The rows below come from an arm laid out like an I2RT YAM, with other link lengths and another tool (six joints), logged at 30 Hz.
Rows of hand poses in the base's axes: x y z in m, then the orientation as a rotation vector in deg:
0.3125 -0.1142 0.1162 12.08 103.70 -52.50
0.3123 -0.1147 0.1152 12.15 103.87 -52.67
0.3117 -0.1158 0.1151 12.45 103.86 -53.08
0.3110 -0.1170 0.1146 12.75 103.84 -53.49
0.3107 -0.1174 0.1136 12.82 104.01 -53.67
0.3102 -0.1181 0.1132 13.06 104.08 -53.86
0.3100 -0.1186 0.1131 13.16 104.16 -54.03
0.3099 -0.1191 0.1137 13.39 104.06 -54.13
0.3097 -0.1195 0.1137 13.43 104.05 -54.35
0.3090 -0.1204 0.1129 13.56 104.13 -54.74
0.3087 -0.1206 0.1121 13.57 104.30 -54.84
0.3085 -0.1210 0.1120 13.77 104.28 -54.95
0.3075 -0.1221 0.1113 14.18 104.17 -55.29
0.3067 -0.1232 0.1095 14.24 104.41 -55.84
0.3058 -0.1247 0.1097 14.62 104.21 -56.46
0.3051 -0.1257 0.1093 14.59 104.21 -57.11
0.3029 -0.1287 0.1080 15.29 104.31 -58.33
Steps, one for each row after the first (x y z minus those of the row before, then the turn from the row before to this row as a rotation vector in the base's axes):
-0.0002 -0.0005 -0.0010 -0.01 0.18 -0.17
-0.0006 -0.0011 -0.0001 -0.12 0.03 -0.42
-0.0007 -0.0012 -0.0005 -0.12 0.03 -0.42
-0.0003 -0.0004 -0.0010 -0.01 0.19 -0.17
-0.0005 -0.0007 -0.0004 0.02 0.05 -0.27
-0.0002 -0.0005 -0.0001 -0.03 0.10 -0.17
-0.0001 -0.0005 0.0006 0.00 -0.12 -0.19
-0.0002 -0.0004 0.0000 -0.12 0.05 -0.15
-0.0007 -0.0009 -0.0008 -0.15 0.16 -0.31
-0.0003 -0.0002 -0.0008 0.01 0.18 -0.09
-0.0002 -0.0004 -0.0001 0.01 -0.04 -0.19
-0.0010 -0.0011 -0.0007 -0.07 -0.10 -0.44
-0.0008 -0.0011 -0.0018 -0.21 0.37 -0.38
-0.0009 -0.0015 0.0002 -0.28 -0.08 -0.56
-0.0007 -0.0010 -0.0004 -0.40 0.22 -0.34
-0.0022 -0.0030 -0.0013 -0.38 0.30 -1.14

